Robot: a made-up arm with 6 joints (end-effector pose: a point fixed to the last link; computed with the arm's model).
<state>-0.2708 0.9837 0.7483 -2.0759 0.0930 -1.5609</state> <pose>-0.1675 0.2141 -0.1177 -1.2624 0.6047 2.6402</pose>
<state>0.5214 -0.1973 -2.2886 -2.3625 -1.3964 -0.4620</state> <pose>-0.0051 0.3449 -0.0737 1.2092 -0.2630 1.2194</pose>
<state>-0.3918 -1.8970 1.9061 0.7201 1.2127 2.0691</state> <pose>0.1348 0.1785 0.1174 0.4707 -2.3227 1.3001</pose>
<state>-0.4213 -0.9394 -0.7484 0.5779 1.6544 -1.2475</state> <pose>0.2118 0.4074 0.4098 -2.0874 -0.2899 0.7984</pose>
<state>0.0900 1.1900 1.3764 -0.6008 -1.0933 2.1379</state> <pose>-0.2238 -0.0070 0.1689 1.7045 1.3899 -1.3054</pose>
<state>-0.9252 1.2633 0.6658 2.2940 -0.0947 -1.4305</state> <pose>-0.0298 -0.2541 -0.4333 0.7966 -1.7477 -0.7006</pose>
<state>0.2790 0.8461 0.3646 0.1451 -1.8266 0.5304</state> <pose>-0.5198 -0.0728 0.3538 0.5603 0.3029 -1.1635</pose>
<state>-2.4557 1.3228 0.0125 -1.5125 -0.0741 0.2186</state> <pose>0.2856 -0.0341 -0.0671 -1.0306 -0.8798 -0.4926</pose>
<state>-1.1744 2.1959 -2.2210 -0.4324 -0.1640 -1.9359</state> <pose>0.0119 -0.5313 -0.6492 0.4881 1.1744 1.7528</pose>
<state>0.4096 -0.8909 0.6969 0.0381 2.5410 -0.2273</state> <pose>0.0851 0.1767 0.3198 -0.0128 -0.6101 1.4660</pose>
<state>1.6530 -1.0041 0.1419 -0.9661 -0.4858 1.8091</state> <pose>0.0553 0.0937 0.0063 -0.2050 0.2005 -2.4699</pose>
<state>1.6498 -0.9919 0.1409 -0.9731 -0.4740 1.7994</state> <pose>0.0553 0.0990 0.0089 -0.1913 0.2345 -2.4780</pose>
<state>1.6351 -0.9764 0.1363 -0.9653 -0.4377 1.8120</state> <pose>0.0618 0.1065 0.0100 -0.1192 0.2447 -2.4823</pose>
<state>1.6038 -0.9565 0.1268 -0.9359 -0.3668 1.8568</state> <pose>0.0780 0.1177 0.0101 0.0361 0.2212 -2.4786</pose>
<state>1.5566 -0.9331 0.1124 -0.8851 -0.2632 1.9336</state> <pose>0.1049 0.1331 0.0122 0.2697 0.1684 -2.4606</pose>
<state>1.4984 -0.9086 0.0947 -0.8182 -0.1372 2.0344</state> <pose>0.1399 0.1523 0.0205 0.5559 0.1006 -2.4234</pose>
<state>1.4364 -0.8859 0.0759 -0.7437 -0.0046 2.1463</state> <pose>0.1771 0.1735 0.0377 0.8567 0.0352 -2.3676</pose>
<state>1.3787 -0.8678 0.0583 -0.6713 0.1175 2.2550</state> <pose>0.2098 0.1937 0.0613 1.1318 -0.0161 -2.3017</pose>
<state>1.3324 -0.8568 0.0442 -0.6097 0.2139 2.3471</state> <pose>0.2336 0.2094 0.0850 1.3486 -0.0525 -2.2388</pose>
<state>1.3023 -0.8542 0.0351 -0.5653 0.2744 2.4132</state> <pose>0.2483 0.2186 0.1019 1.4877 -0.0816 -2.1910</pose>
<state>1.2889 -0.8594 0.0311 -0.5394 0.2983 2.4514</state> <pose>0.2558 0.2209 0.1090 1.5504 -0.1116 -2.1633</pose>
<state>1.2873 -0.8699 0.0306 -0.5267 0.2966 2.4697</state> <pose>0.2593 0.2185 0.1085 1.5602 -0.1449 -2.1506</pose>
